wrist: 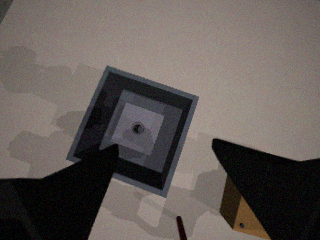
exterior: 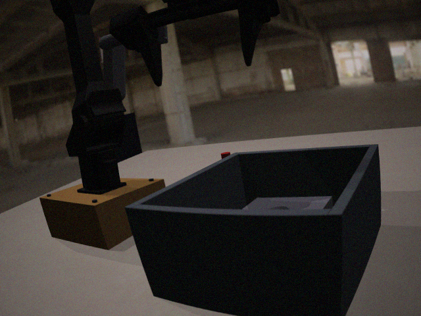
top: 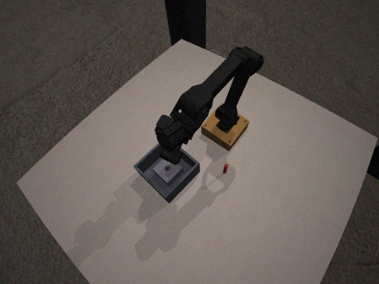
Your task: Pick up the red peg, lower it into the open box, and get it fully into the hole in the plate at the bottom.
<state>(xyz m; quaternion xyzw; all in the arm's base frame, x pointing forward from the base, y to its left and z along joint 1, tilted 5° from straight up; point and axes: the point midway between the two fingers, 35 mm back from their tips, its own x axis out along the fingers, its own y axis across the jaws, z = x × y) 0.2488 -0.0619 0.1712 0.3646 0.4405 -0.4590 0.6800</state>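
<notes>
The red peg lies 18 cm to the left of my gripper tip, 16 cm below it and 9 cm behind it. Round my gripper tip: dark blue box: 17 cm below, 6 cm ahead, 1 cm to the right; grey plate: 15 cm below, 6 cm ahead, 1 cm to the right.
</notes>
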